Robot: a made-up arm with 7 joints.
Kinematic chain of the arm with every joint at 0, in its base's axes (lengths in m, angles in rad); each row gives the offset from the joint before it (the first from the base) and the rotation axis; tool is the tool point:
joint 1: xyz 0 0 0.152 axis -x
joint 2: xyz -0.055 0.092 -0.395 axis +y
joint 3: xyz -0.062 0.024 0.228 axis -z
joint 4: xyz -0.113 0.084 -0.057 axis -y
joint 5: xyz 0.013 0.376 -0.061 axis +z
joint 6: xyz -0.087 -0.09 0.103 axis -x
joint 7: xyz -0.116 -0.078 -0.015 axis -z
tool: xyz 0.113 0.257 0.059
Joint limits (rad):
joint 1: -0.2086..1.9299
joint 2: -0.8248..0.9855
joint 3: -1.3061..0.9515
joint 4: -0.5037..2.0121
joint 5: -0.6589..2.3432
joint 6: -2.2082..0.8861
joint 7: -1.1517..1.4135
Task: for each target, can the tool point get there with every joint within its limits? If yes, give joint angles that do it. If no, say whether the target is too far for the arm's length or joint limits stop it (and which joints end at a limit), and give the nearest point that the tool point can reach.
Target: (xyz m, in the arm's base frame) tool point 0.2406 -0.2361 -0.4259
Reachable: yes | joints 1.7049 0.1902 0.7178 0.6749 2.0536 -1.1216 0.8035
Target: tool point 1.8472 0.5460 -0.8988
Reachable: no: too far | nearest point 0.5146 0.3839 -0.5868 | short by 1.378 m
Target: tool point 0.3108 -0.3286 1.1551
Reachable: no: joint limits stop it (at a limit: joint 1, joint 2, joint 4, joint 5, joint 7) | nearest point -0.0486 -0.1545 0.6348 | short by 0.656 m
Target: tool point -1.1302 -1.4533 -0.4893
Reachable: no: too far | nearest point -0.7212 -0.9248 -0.2561 | short by 0.708 m
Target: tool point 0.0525 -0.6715 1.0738
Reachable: no: joint limits stop it (at a limit: joint 1, joint 2, joint 3, joint 6, joint 7) | nearest point -0.2773 -0.6706 0.6261 | short by 0.556 m
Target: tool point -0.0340 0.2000 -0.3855
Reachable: yes | joints 1.1015 -0.4788 0.6574 0.6602 1.2789 0.3569 0.8033
